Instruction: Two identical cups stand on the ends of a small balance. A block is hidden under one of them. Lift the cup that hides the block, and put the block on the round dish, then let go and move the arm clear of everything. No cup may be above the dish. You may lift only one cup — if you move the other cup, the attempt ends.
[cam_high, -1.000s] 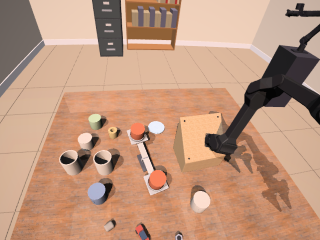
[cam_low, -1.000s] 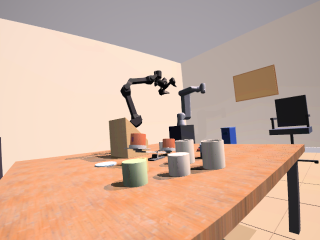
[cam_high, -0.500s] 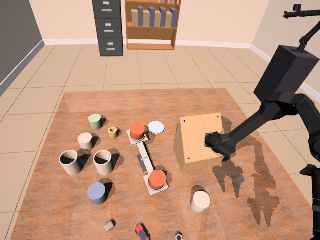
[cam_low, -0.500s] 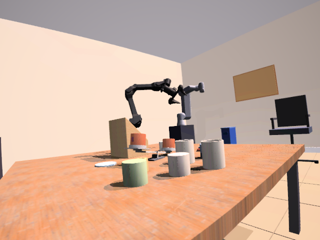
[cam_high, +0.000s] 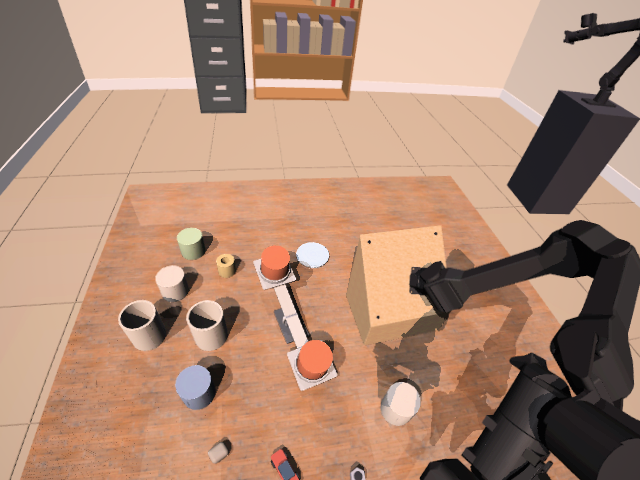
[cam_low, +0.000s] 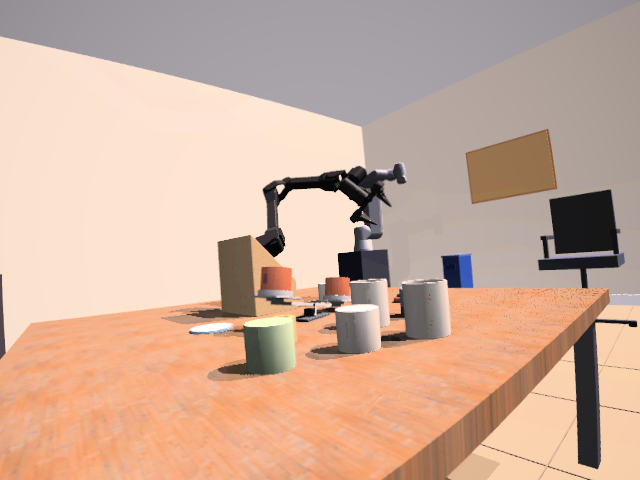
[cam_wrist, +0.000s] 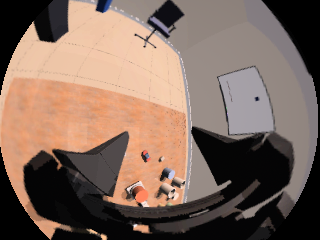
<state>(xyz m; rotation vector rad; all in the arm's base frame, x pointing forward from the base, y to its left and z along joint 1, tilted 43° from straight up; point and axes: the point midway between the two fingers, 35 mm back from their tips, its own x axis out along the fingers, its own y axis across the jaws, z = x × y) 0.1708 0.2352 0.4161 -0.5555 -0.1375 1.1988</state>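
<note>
Right now my gripper tip is 10 cm short of the pale block, 33 cm to the left of it and 26 cm above it. Also, from my gripper tip: blue cylinder (36 cm ahead, 27 cm to the right, 26 cm below); orange cup (19 cm ahead, 59 cm to the right, 19 cm below); toy car (17 cm ahead, 13 cm to the right, 28 cm below).
</note>
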